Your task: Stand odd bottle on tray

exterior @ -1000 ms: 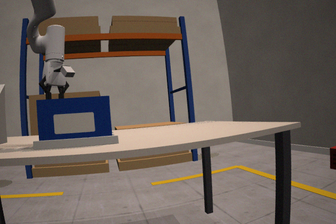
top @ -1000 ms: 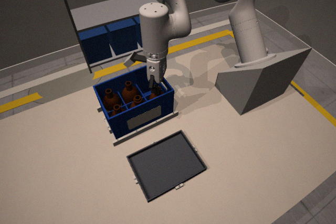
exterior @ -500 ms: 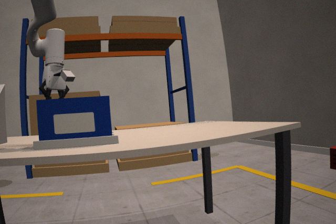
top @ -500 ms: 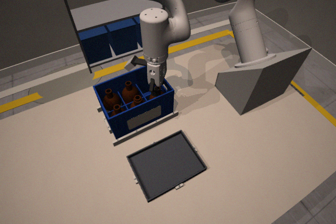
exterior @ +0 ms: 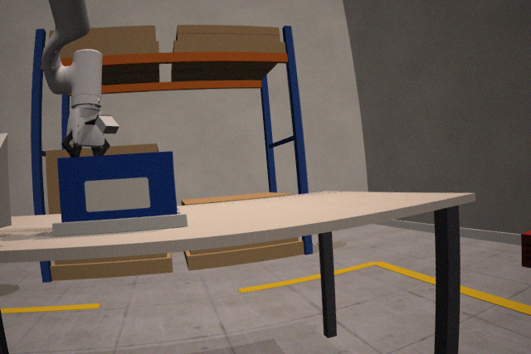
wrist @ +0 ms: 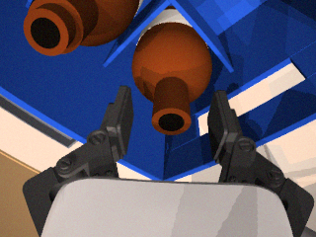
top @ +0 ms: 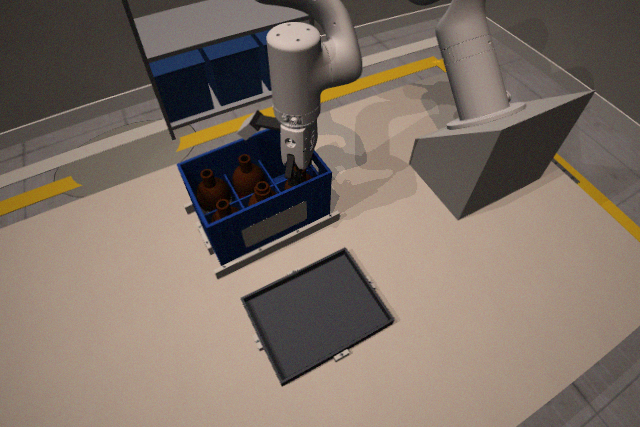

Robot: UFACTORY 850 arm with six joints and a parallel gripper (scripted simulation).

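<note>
My hand is 90 mm short of the brown bottle, 70 mm above it and 20 mm to the right of it. Also, from my hand: dark grey tray 250 mm to the left, 150 mm below, 60 mm ahead; crate 90 mm ahead, 80 mm below, 30 mm to the right.
</note>
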